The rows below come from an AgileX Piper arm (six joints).
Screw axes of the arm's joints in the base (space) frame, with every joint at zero. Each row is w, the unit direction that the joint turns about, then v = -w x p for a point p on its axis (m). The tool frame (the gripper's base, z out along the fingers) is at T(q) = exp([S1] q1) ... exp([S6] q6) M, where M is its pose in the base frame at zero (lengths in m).
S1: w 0 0 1 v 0 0 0
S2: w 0 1 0 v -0.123 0 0
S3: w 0 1 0 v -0.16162 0 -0.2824
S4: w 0.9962 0 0.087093 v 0 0.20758 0
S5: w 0 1 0 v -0.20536 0 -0.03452
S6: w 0.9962 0 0.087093 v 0 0.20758 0
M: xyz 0.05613 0 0.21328 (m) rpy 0 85 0 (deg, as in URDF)
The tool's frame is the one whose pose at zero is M.
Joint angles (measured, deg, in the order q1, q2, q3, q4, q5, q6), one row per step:
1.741, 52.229, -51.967, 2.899, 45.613, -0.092
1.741, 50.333, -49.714, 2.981, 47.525, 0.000
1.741, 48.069, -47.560, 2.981, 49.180, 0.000
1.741, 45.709, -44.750, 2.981, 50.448, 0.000
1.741, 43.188, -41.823, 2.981, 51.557, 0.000
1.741, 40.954, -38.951, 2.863, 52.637, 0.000
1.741, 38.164, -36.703, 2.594, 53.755, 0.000
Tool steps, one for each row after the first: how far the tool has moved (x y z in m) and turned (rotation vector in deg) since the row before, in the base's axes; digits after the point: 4 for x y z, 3 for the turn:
-0.0102, -0.0001, -0.0091, 0.073, 2.273, 0.043
-0.0112, -0.0003, -0.0074, -0.054, 1.542, 0.086
-0.0112, -0.0003, -0.0106, -0.057, 1.715, 0.066
-0.0114, -0.0003, -0.0111, -0.050, 1.513, 0.058
-0.0101, -0.0004, -0.0117, -0.173, 1.712, 0.048
-0.0112, -0.0006, -0.0077, -0.289, 0.566, 0.038

